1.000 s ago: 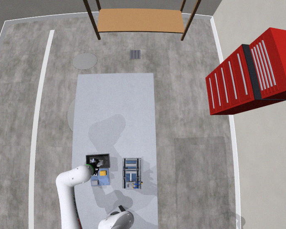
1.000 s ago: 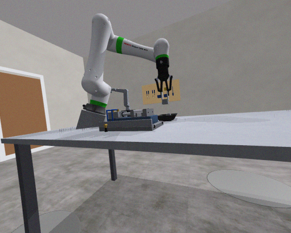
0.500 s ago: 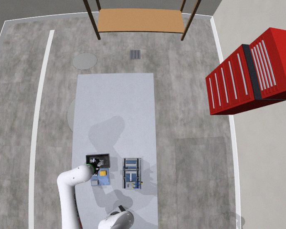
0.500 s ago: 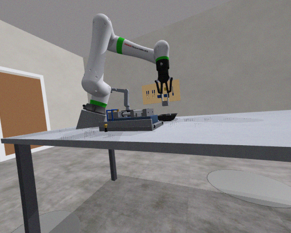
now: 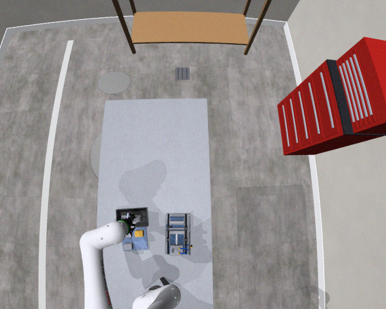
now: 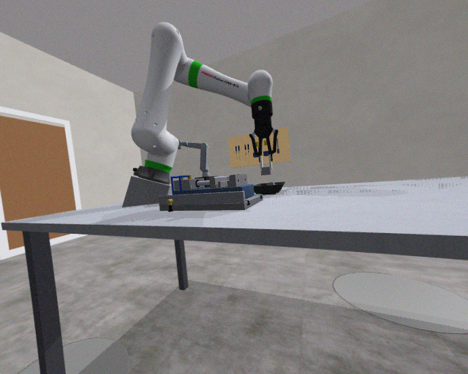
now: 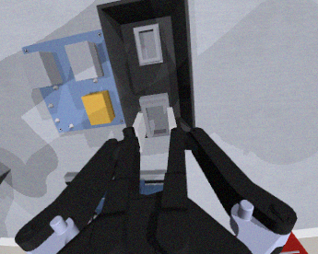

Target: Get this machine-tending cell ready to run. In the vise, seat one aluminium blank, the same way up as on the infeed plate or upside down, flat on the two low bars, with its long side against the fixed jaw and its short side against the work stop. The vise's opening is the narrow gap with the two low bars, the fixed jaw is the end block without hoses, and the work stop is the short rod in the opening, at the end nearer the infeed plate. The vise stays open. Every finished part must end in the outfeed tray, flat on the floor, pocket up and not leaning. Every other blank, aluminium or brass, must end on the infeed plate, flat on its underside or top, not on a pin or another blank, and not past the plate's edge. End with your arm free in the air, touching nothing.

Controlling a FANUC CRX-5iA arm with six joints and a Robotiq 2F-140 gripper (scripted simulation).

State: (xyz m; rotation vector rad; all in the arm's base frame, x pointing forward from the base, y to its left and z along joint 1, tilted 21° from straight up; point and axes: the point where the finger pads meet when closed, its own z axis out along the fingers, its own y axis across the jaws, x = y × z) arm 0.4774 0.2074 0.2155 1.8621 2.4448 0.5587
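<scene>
My gripper is now 12 cm past the brass blank, 12 cm above it and 3 cm to the left of it. Also, from my hand: blue infeed plate 17 cm behind, 14 cm below; hose-end block 32 cm to the right, 15 cm behind, 7 cm below; black work stop rod 24 cm to the right, 5 cm below.
</scene>
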